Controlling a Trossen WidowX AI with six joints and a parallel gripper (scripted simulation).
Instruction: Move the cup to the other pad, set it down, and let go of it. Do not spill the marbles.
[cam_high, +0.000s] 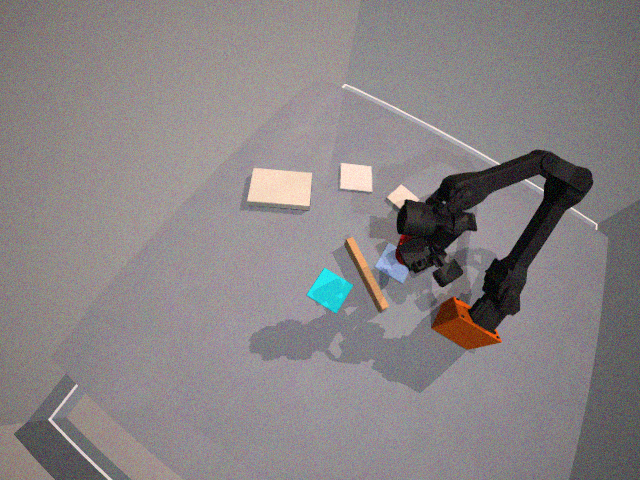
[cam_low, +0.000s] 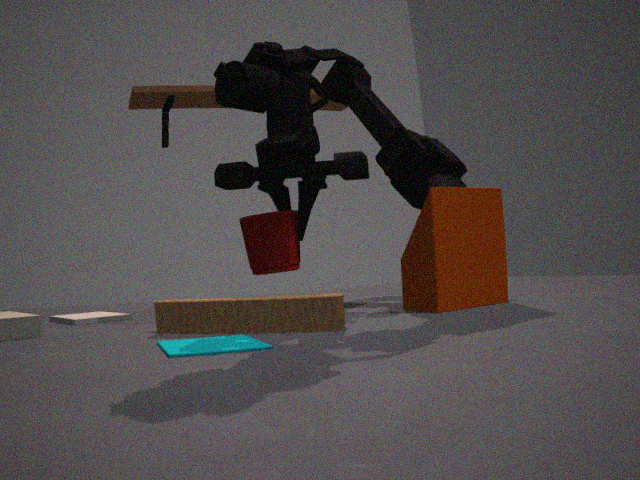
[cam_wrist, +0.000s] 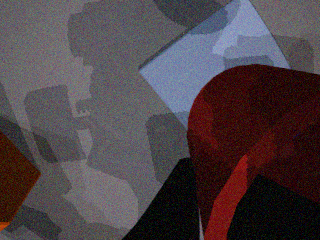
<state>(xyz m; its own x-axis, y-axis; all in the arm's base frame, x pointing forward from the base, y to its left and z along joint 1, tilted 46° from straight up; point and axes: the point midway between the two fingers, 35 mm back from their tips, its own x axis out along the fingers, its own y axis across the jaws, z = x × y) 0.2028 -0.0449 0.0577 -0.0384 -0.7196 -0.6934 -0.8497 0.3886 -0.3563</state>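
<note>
Now: the low wooden bar 90 mm below my gripper tip, 90 mm ahead of it and 70 mm to the left of it. The rest, counted from my gripper tip: pale blue pad 110 mm below, 30 mm ahead, 20 mm to the right; red cup 30 mm ahead, 20 mm to the right.
</note>
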